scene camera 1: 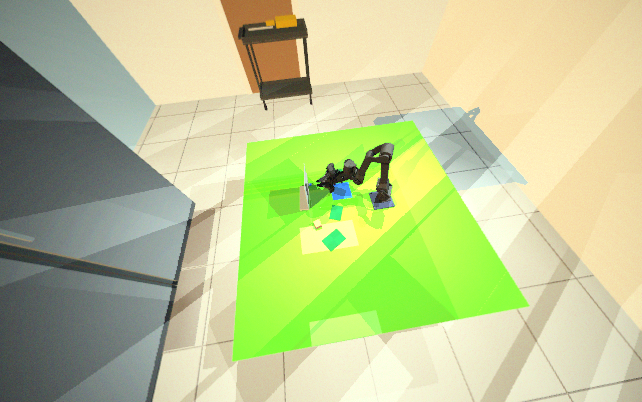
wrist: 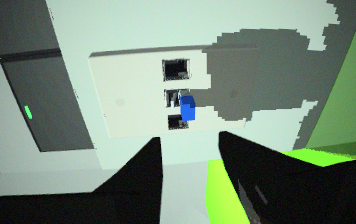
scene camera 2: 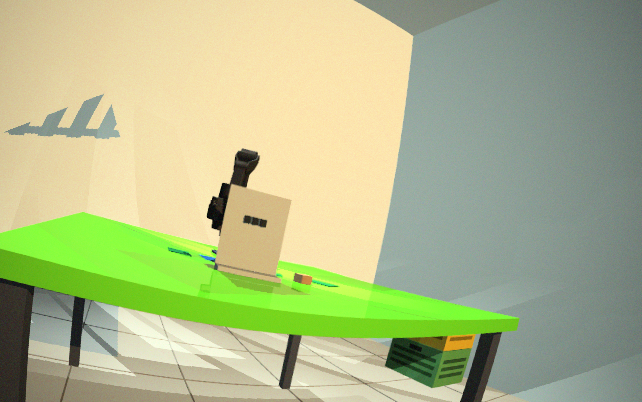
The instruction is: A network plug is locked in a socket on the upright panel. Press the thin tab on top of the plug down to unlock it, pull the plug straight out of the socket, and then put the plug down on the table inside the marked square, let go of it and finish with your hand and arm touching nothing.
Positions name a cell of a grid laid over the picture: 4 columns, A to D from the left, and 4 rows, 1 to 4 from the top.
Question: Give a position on a pale upright panel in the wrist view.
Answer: C2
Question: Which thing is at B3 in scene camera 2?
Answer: A pale upright panel.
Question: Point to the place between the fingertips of my gripper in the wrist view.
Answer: At C3
